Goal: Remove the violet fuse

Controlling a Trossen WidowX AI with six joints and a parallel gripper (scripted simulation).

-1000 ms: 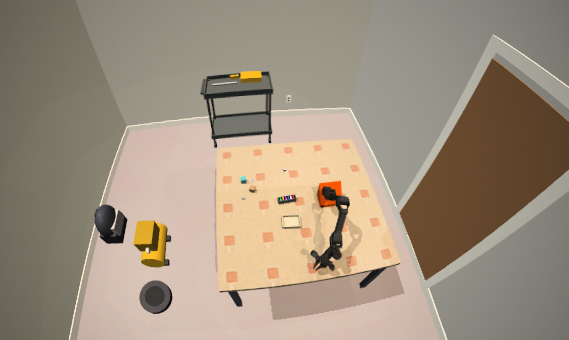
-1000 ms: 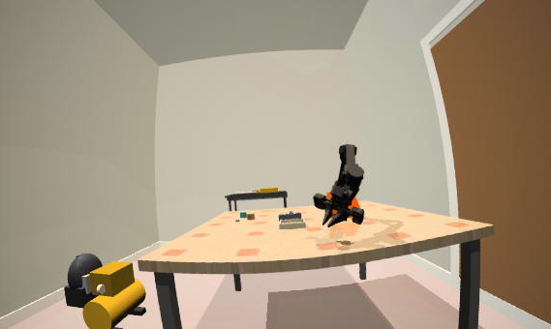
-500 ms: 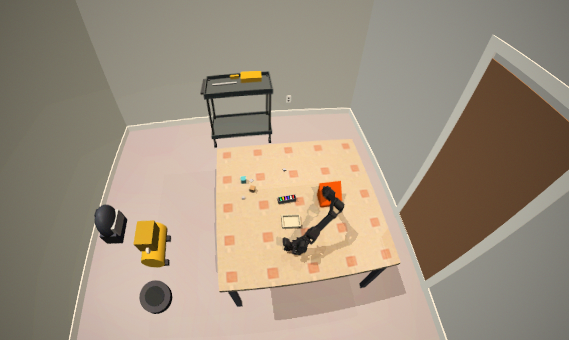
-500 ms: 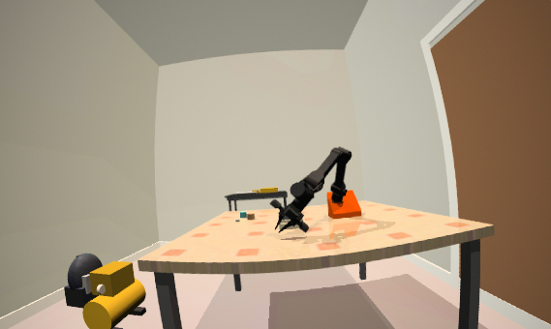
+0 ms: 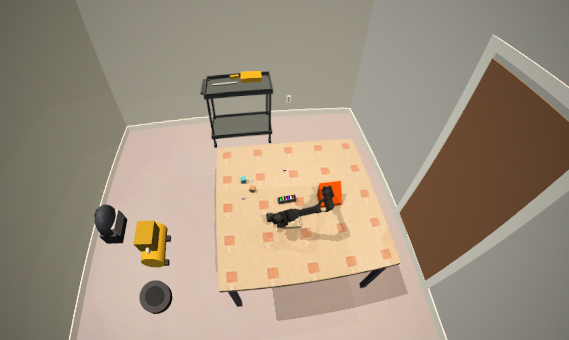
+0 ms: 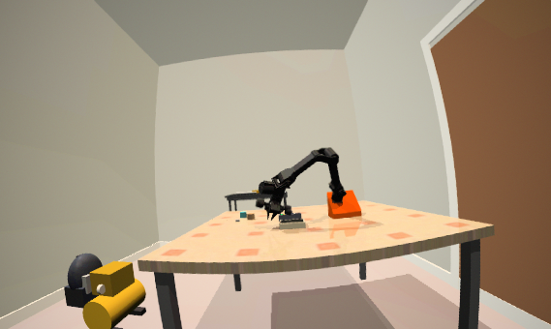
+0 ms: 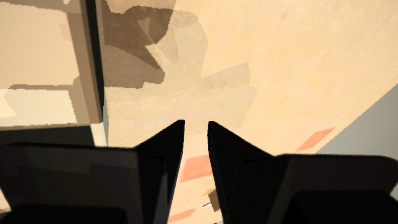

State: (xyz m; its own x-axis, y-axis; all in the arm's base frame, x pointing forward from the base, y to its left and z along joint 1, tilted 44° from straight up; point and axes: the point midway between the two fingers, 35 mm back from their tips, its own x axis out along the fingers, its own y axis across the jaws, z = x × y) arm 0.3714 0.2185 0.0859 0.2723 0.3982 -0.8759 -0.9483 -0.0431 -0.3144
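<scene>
The green fuse is 5 cm behind my gripper tip, 18 cm to the right of it and 2 cm below it. Round my gripper tip: violet fuse: 9 cm behind, 19 cm to the right, 2 cm below; then white tray: 12 cm behind, 1 cm to the left, 4 cm below; then yellow fuse: 7 cm behind, 18 cm to the right, 2 cm below.
</scene>
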